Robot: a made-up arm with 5 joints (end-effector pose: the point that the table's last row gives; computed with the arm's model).
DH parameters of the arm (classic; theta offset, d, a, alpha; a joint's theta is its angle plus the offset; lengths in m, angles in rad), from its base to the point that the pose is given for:
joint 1: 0 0.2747 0 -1.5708
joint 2: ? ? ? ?
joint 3: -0.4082 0 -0.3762 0
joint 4: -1.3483 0 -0.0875 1.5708
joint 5: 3.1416 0.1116 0 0
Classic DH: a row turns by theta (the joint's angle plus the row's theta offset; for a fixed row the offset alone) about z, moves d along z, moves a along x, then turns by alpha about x.
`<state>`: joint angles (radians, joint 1 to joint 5).
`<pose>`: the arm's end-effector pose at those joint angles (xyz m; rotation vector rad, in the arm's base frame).
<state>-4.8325 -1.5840 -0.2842 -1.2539 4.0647</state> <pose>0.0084 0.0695 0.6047 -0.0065 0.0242 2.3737</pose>
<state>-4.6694 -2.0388 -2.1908 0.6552 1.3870</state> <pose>0.0282 -0.6561 0.3878 0.4303 0.0490 -0.1386</pose>
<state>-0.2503 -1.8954 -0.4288 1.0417 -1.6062</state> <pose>0.1653 -0.0423 0.6144 1.5235 1.2269 0.8749</pose>
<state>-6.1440 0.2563 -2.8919 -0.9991 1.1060</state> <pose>0.0492 0.0069 0.8499 0.5081 -0.2667 -1.8526</pose>
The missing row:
joint 2: -1.385 0 0.1738 0
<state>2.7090 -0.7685 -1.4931 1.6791 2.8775</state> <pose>-0.2440 0.1127 0.6725 -2.8249 0.2386 0.7987</pose>
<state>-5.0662 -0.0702 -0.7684 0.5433 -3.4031</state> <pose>0.1610 0.4358 0.1824 -1.9356 2.1230 0.1964</pose>
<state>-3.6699 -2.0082 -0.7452 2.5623 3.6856</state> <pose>-0.0007 0.0004 0.5095 2.6872 -1.5968 -0.2994</pose>
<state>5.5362 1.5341 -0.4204 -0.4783 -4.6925</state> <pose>-0.0856 0.0792 -0.1293 1.0811 -2.5431 -0.8291</pose>
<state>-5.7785 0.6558 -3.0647 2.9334 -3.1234</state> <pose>0.2916 0.1611 0.5784 0.6332 -2.5515 0.1824</pose>
